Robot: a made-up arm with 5 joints. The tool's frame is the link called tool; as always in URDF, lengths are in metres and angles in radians. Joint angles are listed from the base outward. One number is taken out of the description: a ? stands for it. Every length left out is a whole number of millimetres.
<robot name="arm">
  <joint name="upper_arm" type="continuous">
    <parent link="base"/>
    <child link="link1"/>
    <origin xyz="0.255 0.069 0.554" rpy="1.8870 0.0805 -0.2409"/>
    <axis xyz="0 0 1"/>
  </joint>
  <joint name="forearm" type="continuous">
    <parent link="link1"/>
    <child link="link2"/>
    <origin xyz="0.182 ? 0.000" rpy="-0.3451 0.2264 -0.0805"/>
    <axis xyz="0 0 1"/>
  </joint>
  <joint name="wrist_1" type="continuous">
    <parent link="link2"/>
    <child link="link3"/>
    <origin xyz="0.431 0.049 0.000" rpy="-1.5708 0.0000 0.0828"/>
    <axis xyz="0 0 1"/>
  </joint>
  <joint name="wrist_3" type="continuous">
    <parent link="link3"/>
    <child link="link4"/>
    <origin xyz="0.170 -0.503 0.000" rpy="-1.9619 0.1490 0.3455"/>
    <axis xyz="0 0 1"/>
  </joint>
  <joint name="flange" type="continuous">
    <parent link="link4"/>
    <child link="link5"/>
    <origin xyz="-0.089 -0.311 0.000" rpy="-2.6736 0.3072 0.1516"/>
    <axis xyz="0 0 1"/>
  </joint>
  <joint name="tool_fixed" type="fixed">
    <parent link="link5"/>
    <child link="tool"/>
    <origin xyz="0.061 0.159 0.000" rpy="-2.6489 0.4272 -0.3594"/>
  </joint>
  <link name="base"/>
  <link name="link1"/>
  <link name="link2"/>
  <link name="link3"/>
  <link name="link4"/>
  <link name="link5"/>
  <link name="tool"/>
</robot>
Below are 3 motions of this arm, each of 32 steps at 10 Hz.
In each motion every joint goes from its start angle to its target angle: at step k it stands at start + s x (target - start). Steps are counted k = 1, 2, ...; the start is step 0. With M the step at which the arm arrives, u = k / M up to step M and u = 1 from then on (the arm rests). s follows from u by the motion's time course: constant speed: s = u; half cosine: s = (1 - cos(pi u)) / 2; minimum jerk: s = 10 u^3 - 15 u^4 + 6 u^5.
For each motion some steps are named. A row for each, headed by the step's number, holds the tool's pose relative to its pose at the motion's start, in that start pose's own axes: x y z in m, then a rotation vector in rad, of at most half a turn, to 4 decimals.
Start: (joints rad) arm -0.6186 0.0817 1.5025 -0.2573 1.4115
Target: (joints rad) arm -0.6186 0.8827 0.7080 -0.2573 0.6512
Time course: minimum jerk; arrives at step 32
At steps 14, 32:
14: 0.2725 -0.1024 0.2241 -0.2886 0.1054 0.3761
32: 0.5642 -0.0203 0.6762 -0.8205 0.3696 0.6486

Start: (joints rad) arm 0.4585 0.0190 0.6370 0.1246 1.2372
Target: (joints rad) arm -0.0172 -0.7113 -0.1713 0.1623 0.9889
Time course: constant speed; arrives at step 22
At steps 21, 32:
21: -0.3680 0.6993 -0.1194 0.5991 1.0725 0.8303
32: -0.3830 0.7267 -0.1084 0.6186 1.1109 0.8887

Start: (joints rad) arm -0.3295 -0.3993 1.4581 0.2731 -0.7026
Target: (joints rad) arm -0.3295 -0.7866 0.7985 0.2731 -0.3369
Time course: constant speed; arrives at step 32
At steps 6, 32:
6: 0.0260 0.0093 -0.0896 0.1037 -0.0853 -0.0525
32: 0.2033 0.1544 -0.4074 0.6009 -0.2896 -0.2534

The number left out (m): 0.141
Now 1 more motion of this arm.
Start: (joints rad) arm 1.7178 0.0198 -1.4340 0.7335 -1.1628
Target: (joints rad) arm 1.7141 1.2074 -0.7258 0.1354 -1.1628
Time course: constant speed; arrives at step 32
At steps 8, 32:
8: -0.0745 0.0459 0.0083 -0.4181 -0.1724 0.0697
32: -0.2951 0.0205 -0.2240 -1.5525 -1.0377 0.1399

